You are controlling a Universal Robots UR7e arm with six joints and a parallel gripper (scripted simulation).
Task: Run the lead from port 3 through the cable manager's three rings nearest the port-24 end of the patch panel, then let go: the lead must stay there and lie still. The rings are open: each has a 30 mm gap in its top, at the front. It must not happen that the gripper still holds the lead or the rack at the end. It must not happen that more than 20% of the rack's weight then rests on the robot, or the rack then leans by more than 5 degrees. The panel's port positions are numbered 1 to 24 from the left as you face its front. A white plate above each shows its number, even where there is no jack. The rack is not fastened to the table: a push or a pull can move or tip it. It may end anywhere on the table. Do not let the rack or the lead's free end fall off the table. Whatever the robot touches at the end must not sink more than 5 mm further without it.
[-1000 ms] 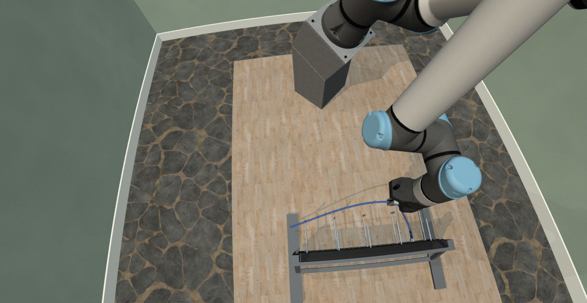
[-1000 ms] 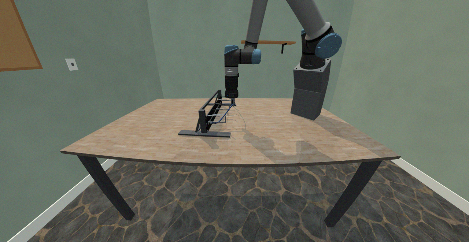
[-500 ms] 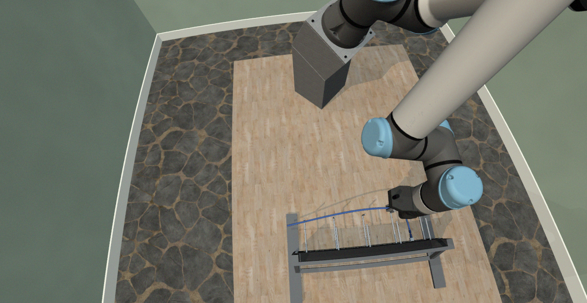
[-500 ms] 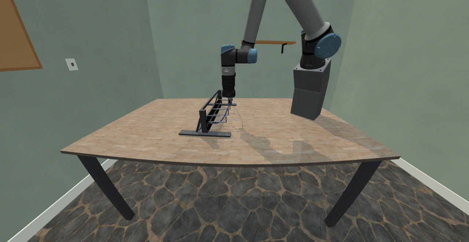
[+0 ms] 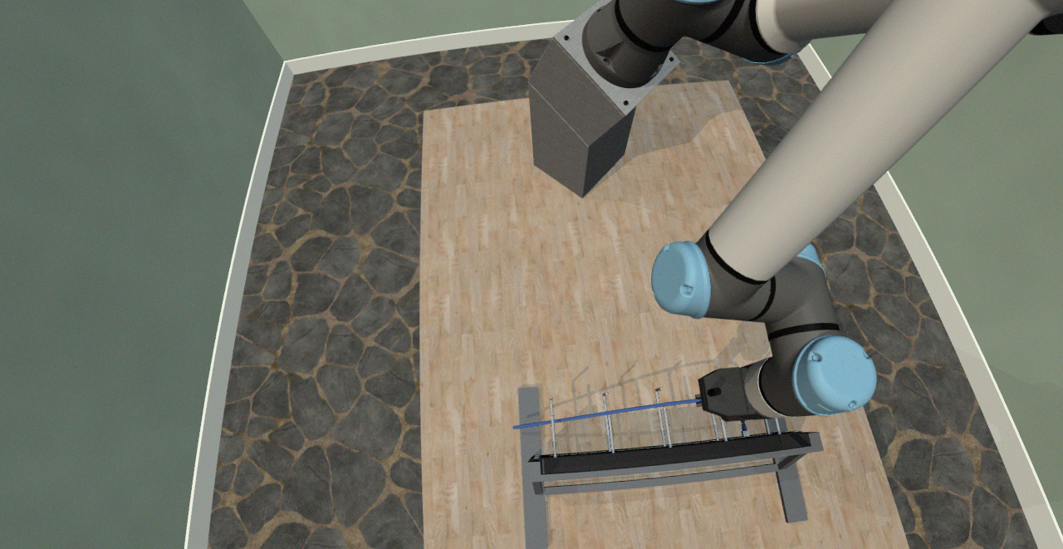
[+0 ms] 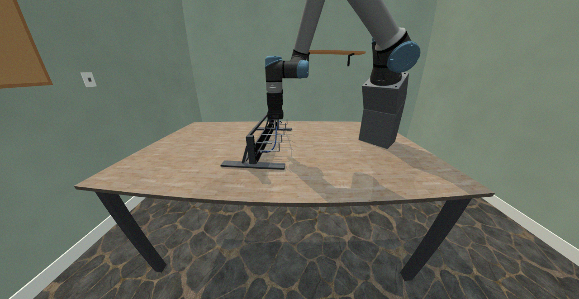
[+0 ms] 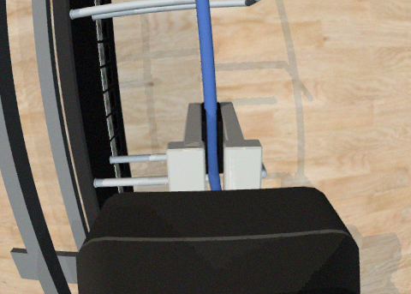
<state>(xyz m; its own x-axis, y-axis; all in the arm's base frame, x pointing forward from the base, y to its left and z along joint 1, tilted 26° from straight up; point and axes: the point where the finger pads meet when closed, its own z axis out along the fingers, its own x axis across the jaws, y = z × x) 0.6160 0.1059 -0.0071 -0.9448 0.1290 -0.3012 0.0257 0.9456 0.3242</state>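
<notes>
Now: hand 9 cm short of the black patch panel rack, 6 cm to the left of it and 6 cm above it.
</notes>
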